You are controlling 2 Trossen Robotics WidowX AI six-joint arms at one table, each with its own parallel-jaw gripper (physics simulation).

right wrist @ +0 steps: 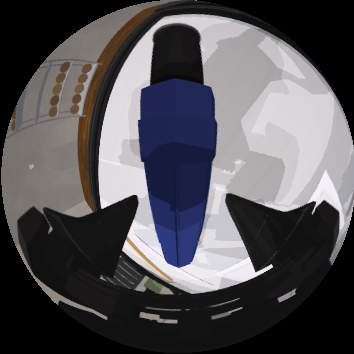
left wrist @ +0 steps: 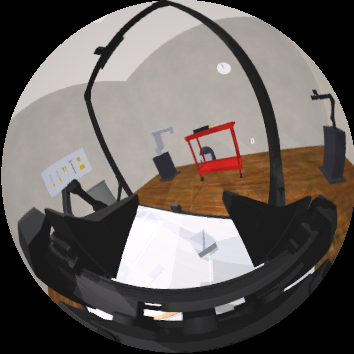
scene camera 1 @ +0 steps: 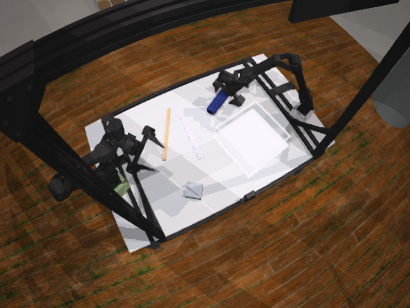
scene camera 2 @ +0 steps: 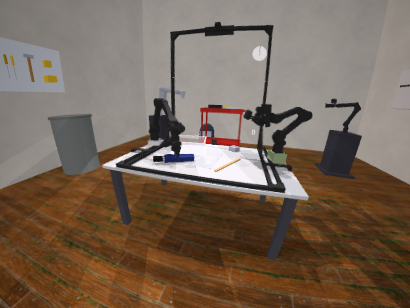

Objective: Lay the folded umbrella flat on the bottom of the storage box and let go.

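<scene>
The folded umbrella (scene camera 1: 217, 103) (scene camera 2: 180, 158) (right wrist: 177, 125), blue with a black handle, lies on the table outside the box. The storage box (scene camera 1: 252, 139), low, whitish and see-through-walled, stands beside it; in scene camera 1 it is below and right of the umbrella. My right gripper (scene camera 1: 228, 94) (scene camera 2: 176, 152) (right wrist: 182, 198) is open, close above the umbrella, with a finger on each side of it in the right wrist view; whether the fingertips reach down beside it is unclear. My left gripper (scene camera 1: 159, 159) (left wrist: 180, 196) is open and empty, raised above the opposite end of the table.
A tan stick (scene camera 1: 167, 134) (scene camera 2: 227, 165) and a pale clear strip (scene camera 1: 191, 135) lie between the arms. A small grey block (scene camera 1: 193, 190) (scene camera 2: 234, 148) lies nearer the lower table edge in scene camera 1. A green block (scene camera 1: 121, 186) (scene camera 2: 276, 157) is by the left arm's base. Black bars line the table.
</scene>
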